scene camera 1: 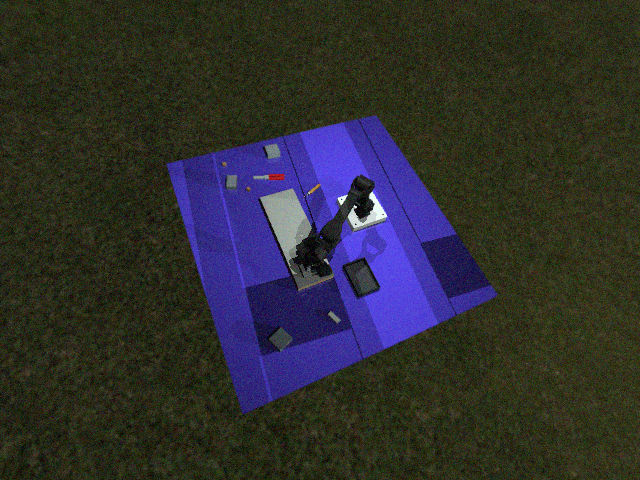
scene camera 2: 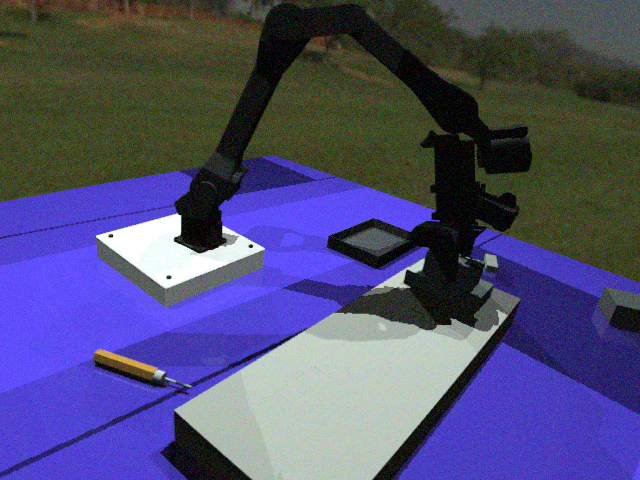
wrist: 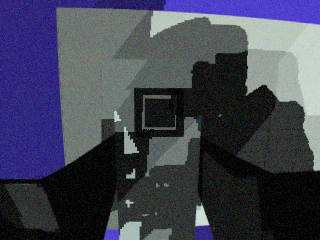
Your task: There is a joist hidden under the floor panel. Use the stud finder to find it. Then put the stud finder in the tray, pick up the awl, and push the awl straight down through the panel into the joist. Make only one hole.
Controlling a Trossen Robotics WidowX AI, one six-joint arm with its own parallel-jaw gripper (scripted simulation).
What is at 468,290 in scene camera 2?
A stud finder.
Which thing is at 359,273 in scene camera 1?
A tray.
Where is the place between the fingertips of the gripper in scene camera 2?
456,277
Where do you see an awl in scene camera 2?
119,363
